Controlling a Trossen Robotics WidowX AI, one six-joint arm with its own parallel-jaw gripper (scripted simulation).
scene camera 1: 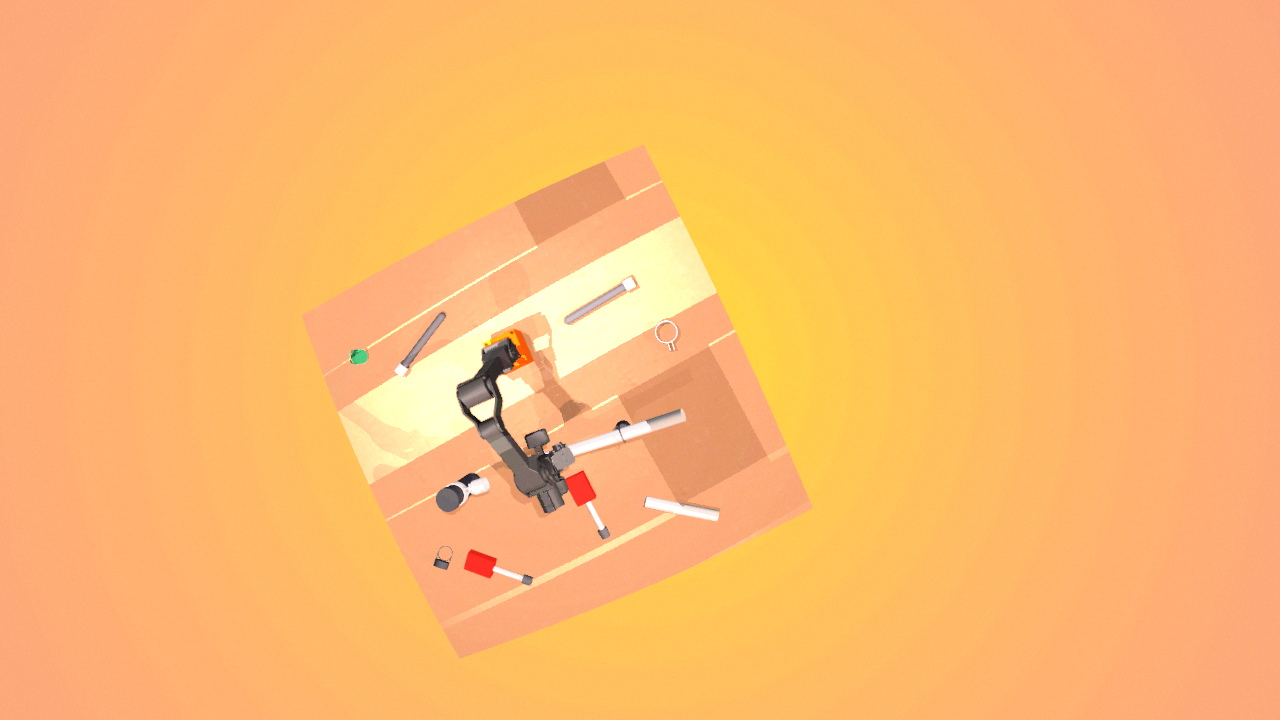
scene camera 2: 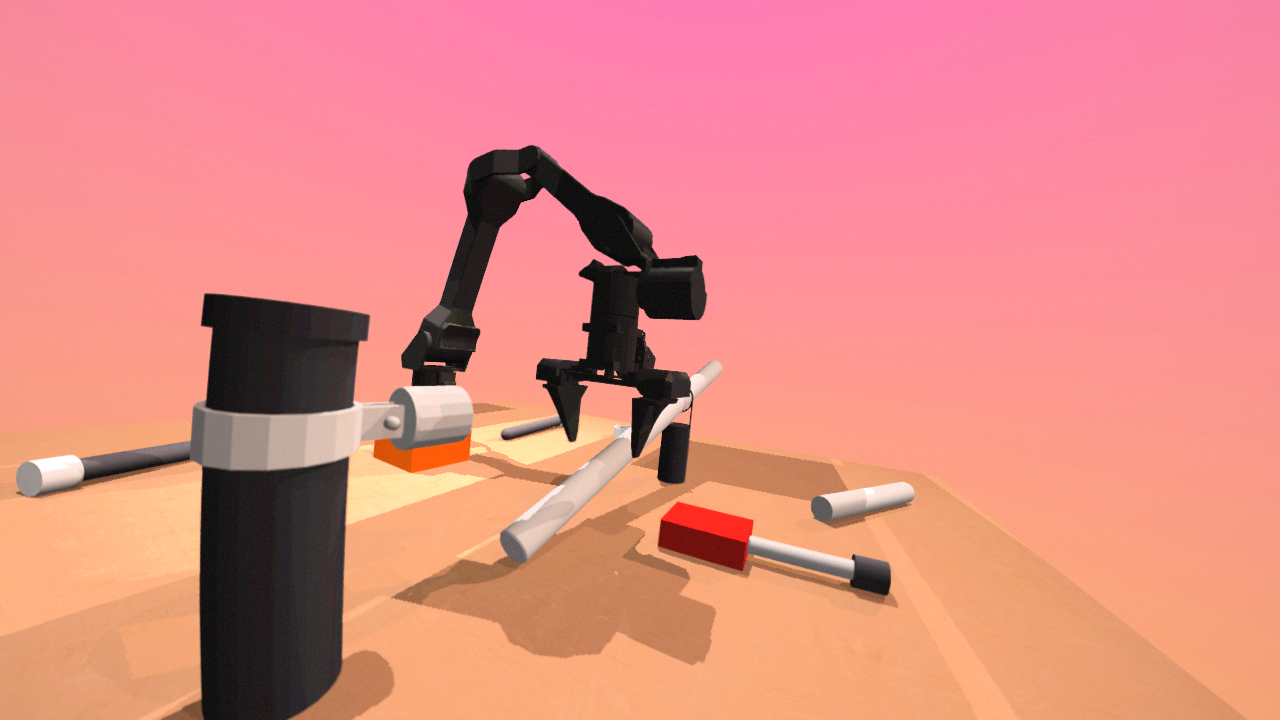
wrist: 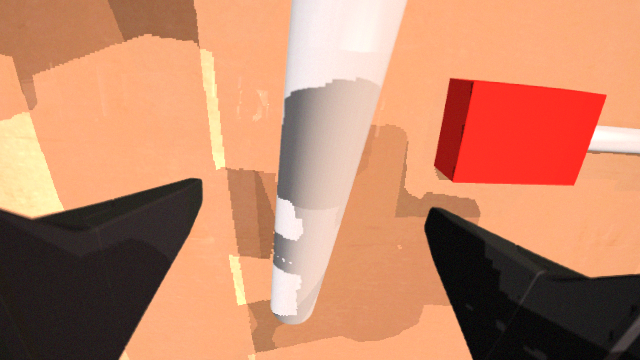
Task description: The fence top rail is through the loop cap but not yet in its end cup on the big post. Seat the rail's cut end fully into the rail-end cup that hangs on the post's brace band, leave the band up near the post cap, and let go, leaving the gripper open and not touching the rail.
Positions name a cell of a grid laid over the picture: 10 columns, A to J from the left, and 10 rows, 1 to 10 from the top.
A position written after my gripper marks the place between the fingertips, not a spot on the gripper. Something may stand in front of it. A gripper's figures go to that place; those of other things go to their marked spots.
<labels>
My gripper (scene camera 1: E7): 132 cm from the lens. A white top rail (scene camera 1: F6) is 118 cm from the lens. A white tube (scene camera 1: F7): 139 cm from the lens. A big black post (scene camera 1: D7) is 131 cm from the lens. The marked spots on the white top rail and the white tube are 31 cm apart.
</labels>
